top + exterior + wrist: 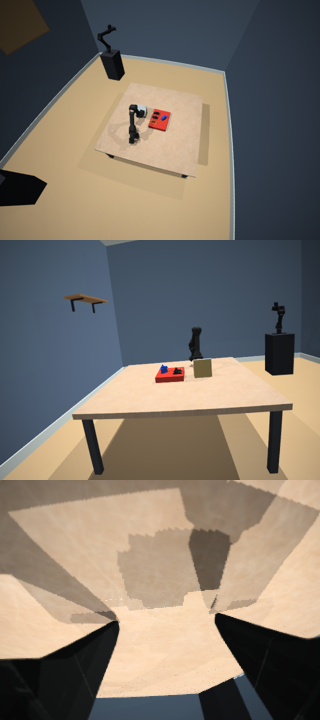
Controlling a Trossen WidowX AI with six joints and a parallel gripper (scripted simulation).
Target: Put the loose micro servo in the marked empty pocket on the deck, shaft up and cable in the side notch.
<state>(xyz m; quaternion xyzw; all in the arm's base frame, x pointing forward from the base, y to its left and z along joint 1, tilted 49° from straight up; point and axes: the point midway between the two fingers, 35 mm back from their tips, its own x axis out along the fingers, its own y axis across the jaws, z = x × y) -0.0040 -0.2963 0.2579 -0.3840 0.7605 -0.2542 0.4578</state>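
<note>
My gripper tip is now 390 mm to the right of the red deck, 320 mm short of it and 20 mm below it.
</note>
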